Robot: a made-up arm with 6 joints.
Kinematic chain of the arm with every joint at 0, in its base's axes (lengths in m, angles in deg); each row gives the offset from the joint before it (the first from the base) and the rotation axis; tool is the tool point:
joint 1: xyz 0 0 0.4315 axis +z
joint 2: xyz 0 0 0 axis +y
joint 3: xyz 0 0 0.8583 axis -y
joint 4: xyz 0 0 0 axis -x
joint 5: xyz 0.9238 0 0 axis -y
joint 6: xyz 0 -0.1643 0 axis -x
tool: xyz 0 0 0
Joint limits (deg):
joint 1: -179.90..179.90
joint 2: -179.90..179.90
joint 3: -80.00..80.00
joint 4: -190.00..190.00
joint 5: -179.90..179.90
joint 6: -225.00..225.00
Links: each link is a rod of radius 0.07 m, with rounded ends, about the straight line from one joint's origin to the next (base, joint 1, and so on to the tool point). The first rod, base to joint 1, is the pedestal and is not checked.
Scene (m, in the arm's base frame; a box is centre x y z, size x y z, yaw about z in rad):
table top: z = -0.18
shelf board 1: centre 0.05 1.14 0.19 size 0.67 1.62 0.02 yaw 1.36
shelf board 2: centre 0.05 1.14 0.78 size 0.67 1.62 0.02 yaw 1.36
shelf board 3: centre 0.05 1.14 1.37 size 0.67 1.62 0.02 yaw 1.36
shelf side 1: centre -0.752 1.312 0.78 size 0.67 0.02 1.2 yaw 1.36
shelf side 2: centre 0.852 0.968 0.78 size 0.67 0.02 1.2 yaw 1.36
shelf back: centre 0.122 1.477 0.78 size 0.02 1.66 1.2 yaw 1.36
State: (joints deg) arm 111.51 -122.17 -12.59 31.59 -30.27 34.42
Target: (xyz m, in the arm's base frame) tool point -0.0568 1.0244 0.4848
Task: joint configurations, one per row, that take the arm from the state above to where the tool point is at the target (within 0.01 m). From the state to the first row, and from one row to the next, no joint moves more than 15 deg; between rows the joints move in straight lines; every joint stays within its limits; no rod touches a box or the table.
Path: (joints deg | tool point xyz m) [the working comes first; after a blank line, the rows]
Joints at the target: 101.16 28.47 -25.70 29.76 -30.27 34.42
Straight joint move there: touches shelf board 2.

1: 112.40 -107.85 -17.59 31.16 -30.27 34.42 | 0.4753 -0.7842 1.0918
2: 113.30 -93.53 -22.59 30.73 -30.27 34.42 | 0.3806 -0.5268 1.2792
3: 114.19 -79.21 -27.59 30.29 -30.27 34.42 | 0.2665 -0.2470 1.3678
4: 115.09 -64.89 -32.59 29.86 -30.27 34.42 | 0.1460 0.0242 1.3585
5: 115.98 -50.58 -37.59 29.43 -30.27 34.42 | 0.0327 0.2595 1.2628
6: 116.88 -36.26 -42.58 29.00 -30.27 34.42 | -0.0614 0.4390 1.1011
7: 117.77 -21.94 -47.58 28.56 -30.27 34.42 | -0.1268 0.5505 0.8987
8: 118.67 -7.62 -52.58 28.13 -30.27 34.42 | -0.1581 0.5912 0.6843
9: 119.56 6.70 -57.58 27.70 -30.27 34.42 | -0.1546 0.5674 0.4848
10: 113.43 13.96 -46.96 28.39 -30.27 34.42 | -0.1554 0.7221 0.4951
11: 107.30 21.21 -36.33 29.08 -30.27 34.42 | -0.1227 0.8769 0.4950
12: 101.16 28.47 -25.70 29.76 -30.27 34.42 | -0.0567 1.0244 0.4848

